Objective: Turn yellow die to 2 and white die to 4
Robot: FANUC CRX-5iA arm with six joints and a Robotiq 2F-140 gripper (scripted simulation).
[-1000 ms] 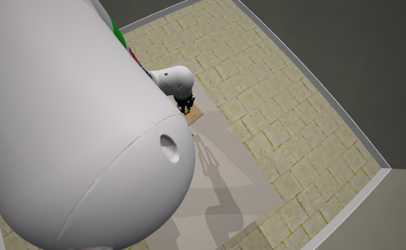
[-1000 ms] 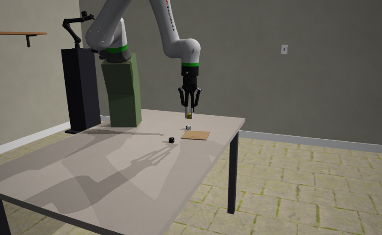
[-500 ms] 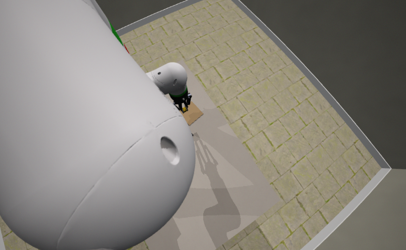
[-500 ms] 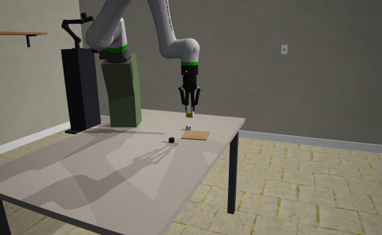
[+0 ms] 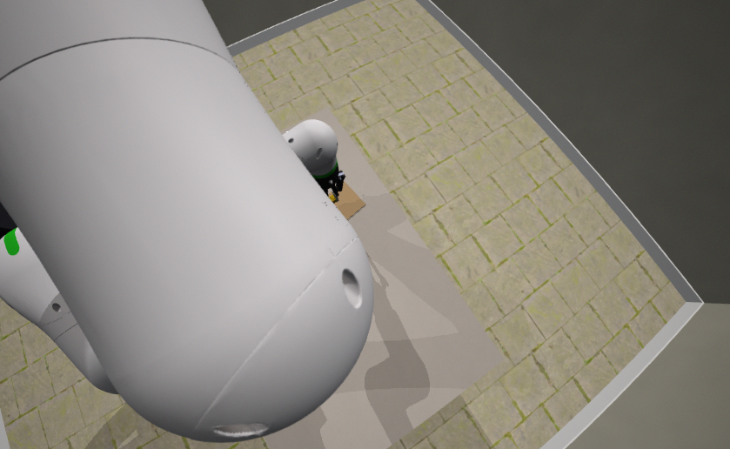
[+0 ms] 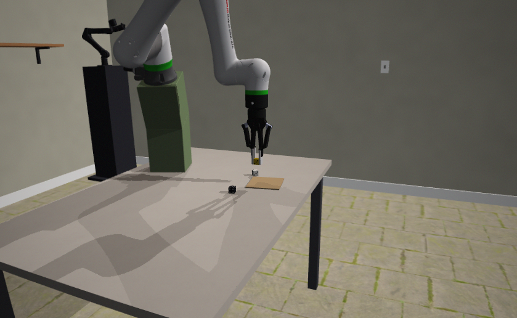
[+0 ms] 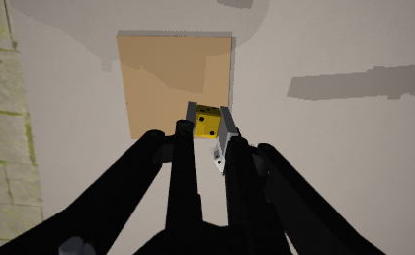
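My hand is 4 cm short of the tan mat and 11 cm above it. From my hand the other things lie so: white die 5 cm behind, 9 cm to the left, 10 cm below; then black die 5 cm behind, 15 cm to the right, 10 cm below; then yellow die 2 cm below.
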